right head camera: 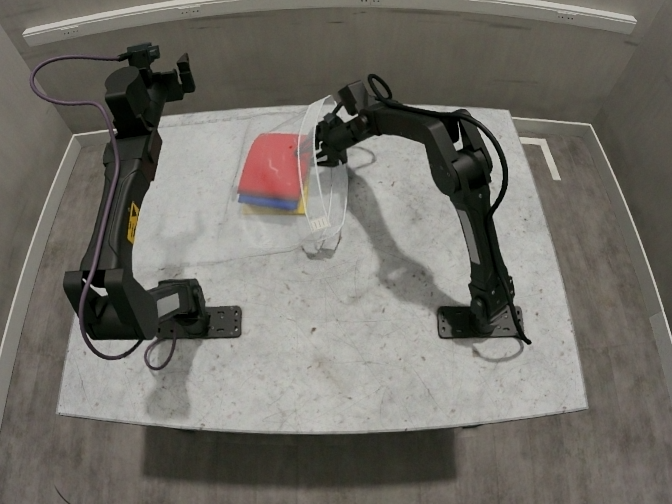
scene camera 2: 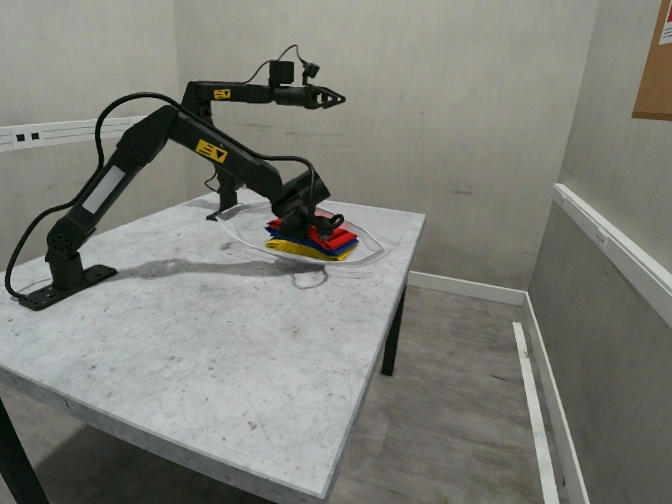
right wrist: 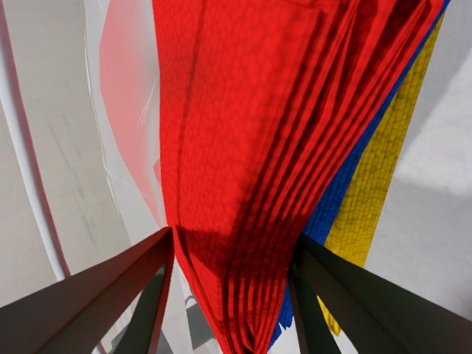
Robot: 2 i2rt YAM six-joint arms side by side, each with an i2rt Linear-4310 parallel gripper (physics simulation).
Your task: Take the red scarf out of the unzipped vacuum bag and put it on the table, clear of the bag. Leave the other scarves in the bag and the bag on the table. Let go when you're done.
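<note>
The red scarf [right head camera: 271, 168] [scene camera 2: 339, 240] [right wrist: 225, 125] lies folded on the blue scarf [right head camera: 268, 202] [right wrist: 345, 180] and the yellow scarf [scene camera 2: 298, 249] [right wrist: 377, 185], inside the clear vacuum bag [right head camera: 319, 222]. The bag's mouth gapes toward the right in the right head camera. My right gripper [right head camera: 310, 146] [right wrist: 230, 240] reaches into the mouth, partly open. In the right wrist view its fingers stand on both sides of the red scarf's folded edge, not closed on it. Scene camera 2 hides its fingertips. My left gripper [right head camera: 186, 73] [scene camera 2: 331, 97] is open, high above the back left, away from the bag.
The bag lies on the marble-patterned table [right head camera: 325, 368] [scene camera 2: 189, 347], toward the back edge. The right forearm arches above the table, and its shadow falls across it. Each arm's base plate [right head camera: 225, 321] [scene camera 2: 37, 298] is fixed on the table. Walls stand behind and beside it.
</note>
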